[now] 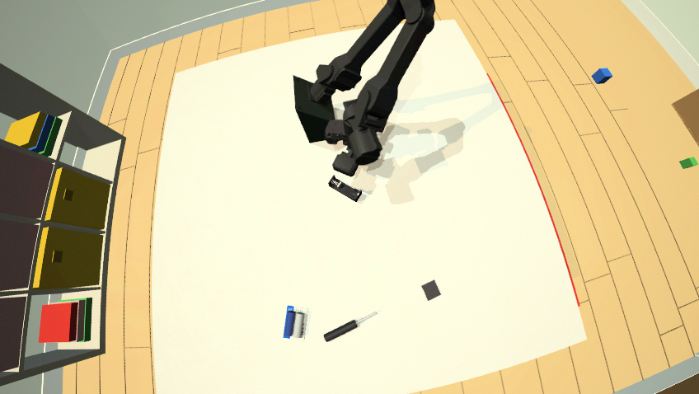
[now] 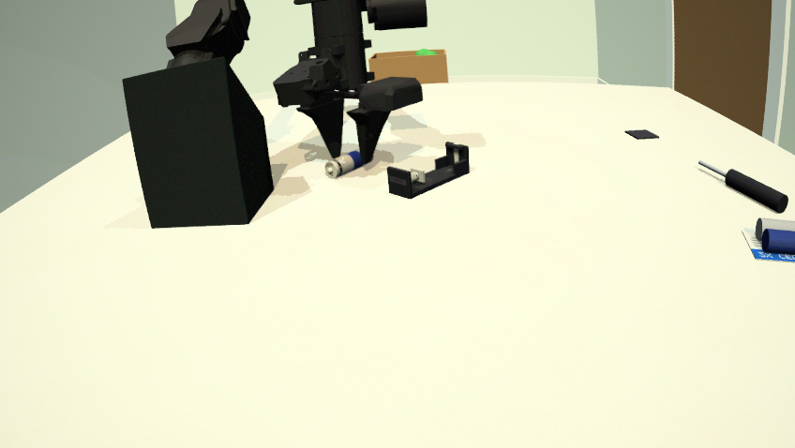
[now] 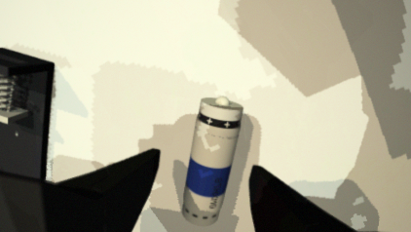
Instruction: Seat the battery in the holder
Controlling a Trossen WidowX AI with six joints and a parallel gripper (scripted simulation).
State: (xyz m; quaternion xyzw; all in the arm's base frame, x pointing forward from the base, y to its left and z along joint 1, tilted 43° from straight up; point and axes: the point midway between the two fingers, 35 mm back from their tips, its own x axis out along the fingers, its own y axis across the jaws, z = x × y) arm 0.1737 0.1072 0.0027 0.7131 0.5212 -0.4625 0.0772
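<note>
My gripper tip is right at the battery. From my gripper tip the other things lie so: battery blister pack 44 cm ahead, 26 cm to the right; then screwdriver 47 cm ahead, 10 cm to the right.
</note>
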